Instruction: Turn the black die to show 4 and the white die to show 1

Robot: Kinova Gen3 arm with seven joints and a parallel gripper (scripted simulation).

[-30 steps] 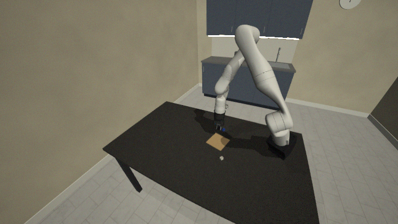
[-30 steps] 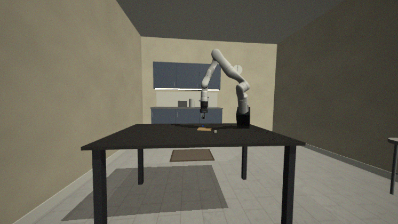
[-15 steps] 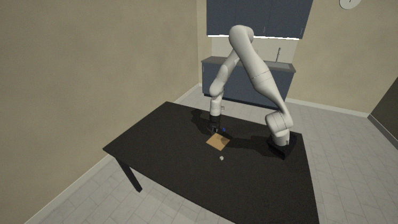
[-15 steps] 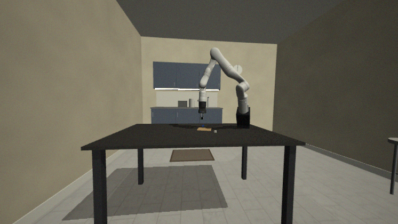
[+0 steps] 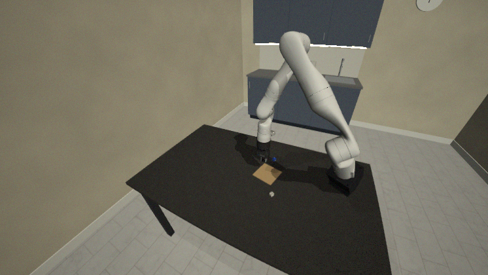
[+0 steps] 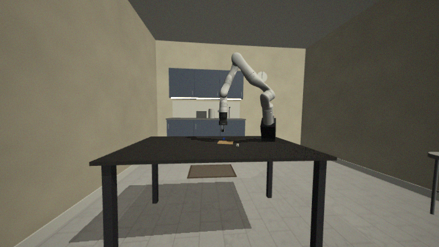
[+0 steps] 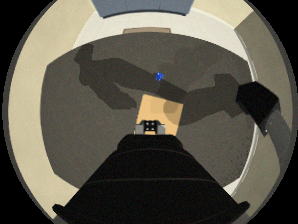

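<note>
Right now my hand is 3 cm past the tan mat and 12 cm above it. Round my hand: white die 13 cm behind, 13 cm to the left, 11 cm below; then black die 1 cm below; then blue die 1 cm behind, 15 cm to the right, 11 cm below.
</note>
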